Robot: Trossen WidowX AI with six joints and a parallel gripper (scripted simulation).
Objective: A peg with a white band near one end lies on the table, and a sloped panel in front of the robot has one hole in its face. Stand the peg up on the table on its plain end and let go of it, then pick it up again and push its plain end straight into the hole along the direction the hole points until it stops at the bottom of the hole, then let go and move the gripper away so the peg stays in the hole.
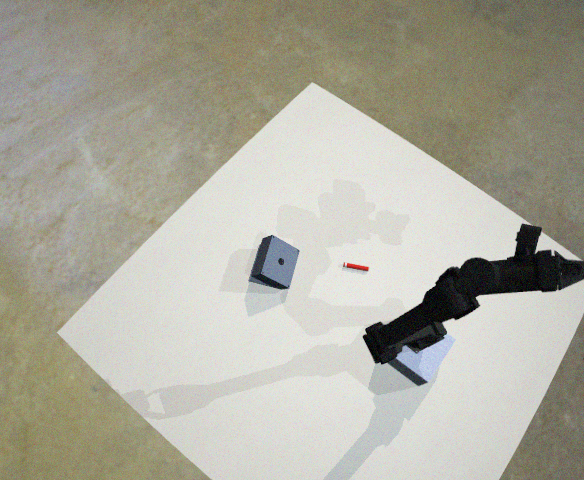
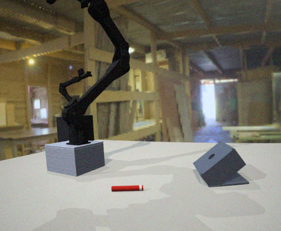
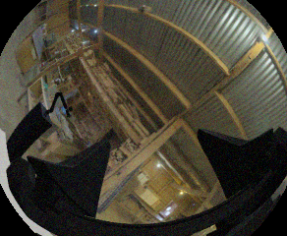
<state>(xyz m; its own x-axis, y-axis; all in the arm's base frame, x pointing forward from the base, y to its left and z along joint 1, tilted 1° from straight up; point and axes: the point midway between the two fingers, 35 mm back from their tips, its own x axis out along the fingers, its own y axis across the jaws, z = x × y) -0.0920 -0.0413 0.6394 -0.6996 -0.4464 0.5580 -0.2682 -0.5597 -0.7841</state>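
The red peg lies 75 cm below my gripper tip, 40 cm ahead of it and 5 cm to the right of it. Also, from my gripper tip: grey sloped panel 71 cm below, 57 cm ahead, 11 cm to the left.
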